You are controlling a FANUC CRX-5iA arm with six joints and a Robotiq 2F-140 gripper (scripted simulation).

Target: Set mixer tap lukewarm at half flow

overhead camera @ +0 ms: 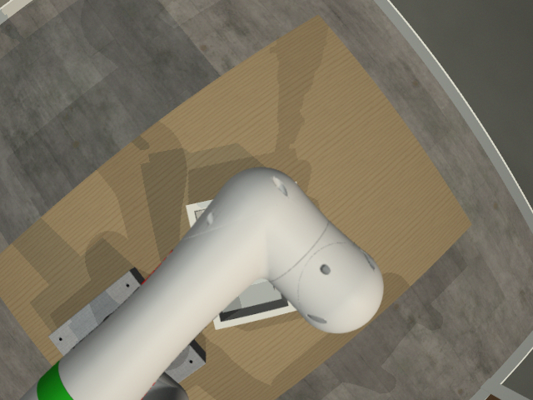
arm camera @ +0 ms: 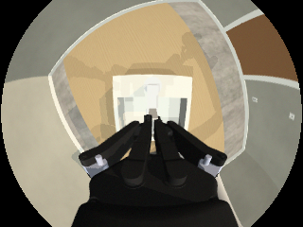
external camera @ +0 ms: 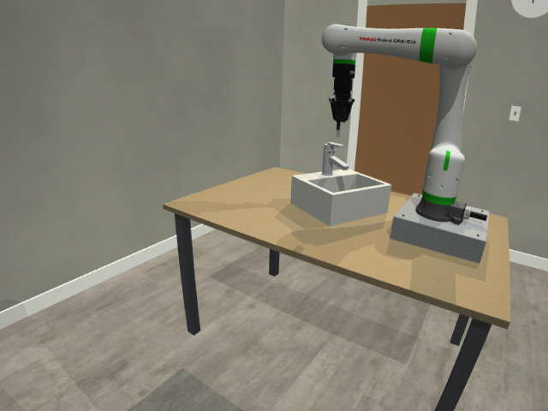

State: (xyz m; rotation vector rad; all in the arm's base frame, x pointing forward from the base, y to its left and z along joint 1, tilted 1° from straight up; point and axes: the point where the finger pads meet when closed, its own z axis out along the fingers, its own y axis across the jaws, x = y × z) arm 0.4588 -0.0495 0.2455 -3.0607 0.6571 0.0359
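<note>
The lever is 70 mm below my hand, 20 mm ahead of it and 10 mm to the right of it. From my hand the other things lie so: white basin (310 mm below, 50 mm behind, 20 mm to the left); then mixer tap (120 mm below, 40 mm ahead, 20 mm to the right).
</note>
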